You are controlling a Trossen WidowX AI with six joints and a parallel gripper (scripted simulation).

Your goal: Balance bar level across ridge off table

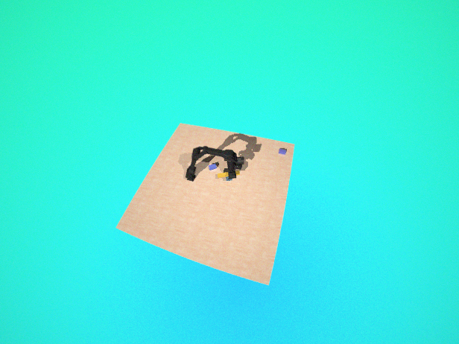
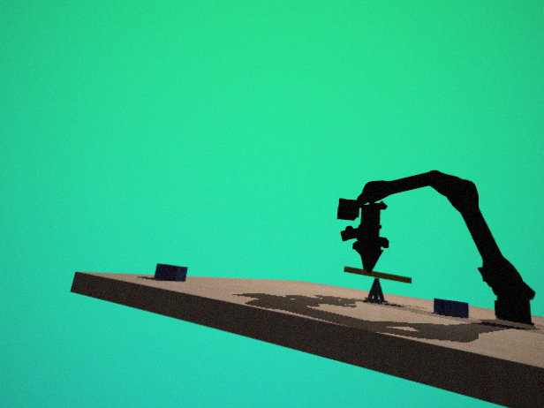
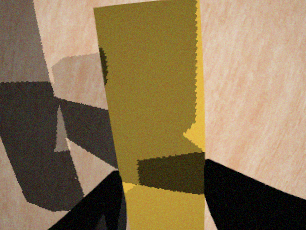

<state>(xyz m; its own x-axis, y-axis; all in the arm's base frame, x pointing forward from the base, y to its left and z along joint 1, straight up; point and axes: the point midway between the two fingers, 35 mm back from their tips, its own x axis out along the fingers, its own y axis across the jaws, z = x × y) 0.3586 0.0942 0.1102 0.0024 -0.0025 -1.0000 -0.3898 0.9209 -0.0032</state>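
The yellow bar is 30 mm behind my gripper tip and 10 mm to the right of it.
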